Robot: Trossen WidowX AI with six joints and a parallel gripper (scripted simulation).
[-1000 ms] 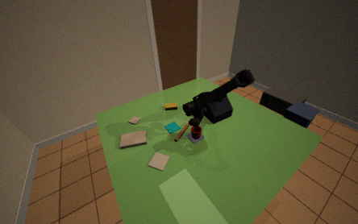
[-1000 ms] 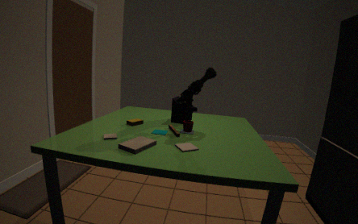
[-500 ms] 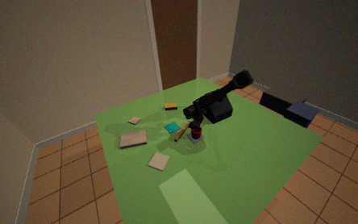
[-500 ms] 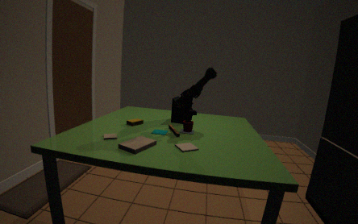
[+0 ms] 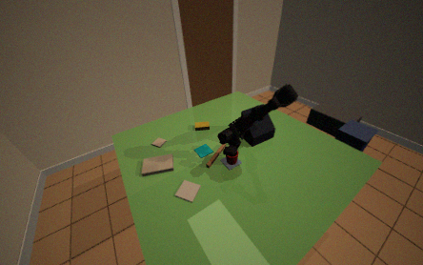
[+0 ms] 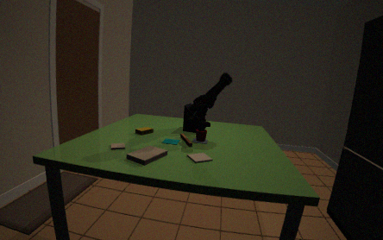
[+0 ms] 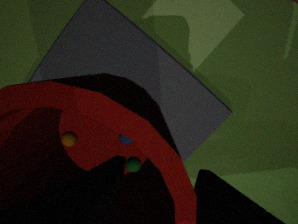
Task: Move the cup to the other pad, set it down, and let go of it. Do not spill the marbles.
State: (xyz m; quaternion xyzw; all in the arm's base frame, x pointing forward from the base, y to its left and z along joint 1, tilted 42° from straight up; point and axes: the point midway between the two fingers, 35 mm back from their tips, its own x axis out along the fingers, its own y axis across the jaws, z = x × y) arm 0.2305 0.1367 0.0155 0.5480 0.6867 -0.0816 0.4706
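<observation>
My gripper tip is 50 mm above the grey-blue pad, 30 mm short of it and 10 mm to the right of it. Round my gripper tip: brown wooden stick 80 mm ahead, 70 mm to the right, 40 mm below; red cup 30 mm ahead, 10 mm to the left; teal pad 160 mm to the right, 120 mm ahead, 50 mm below.
</observation>
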